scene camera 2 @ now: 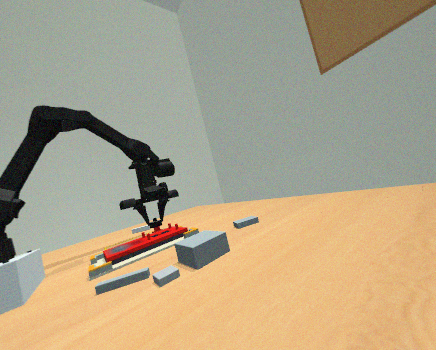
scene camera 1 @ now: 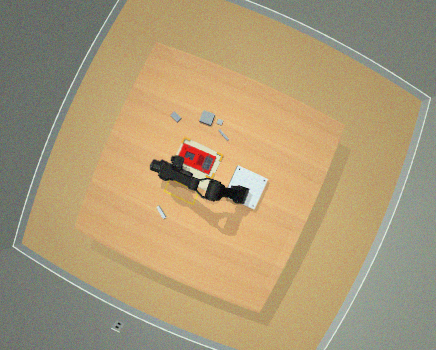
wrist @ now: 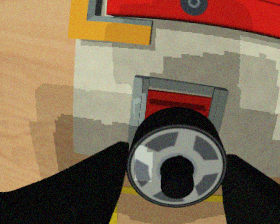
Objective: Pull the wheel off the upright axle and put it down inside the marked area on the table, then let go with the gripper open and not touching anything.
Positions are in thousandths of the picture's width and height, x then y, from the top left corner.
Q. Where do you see an upright axle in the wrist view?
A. At 630, 775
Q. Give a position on a wheel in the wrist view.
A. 612, 587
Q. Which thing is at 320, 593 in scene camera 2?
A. My gripper.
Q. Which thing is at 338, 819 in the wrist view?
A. My gripper.
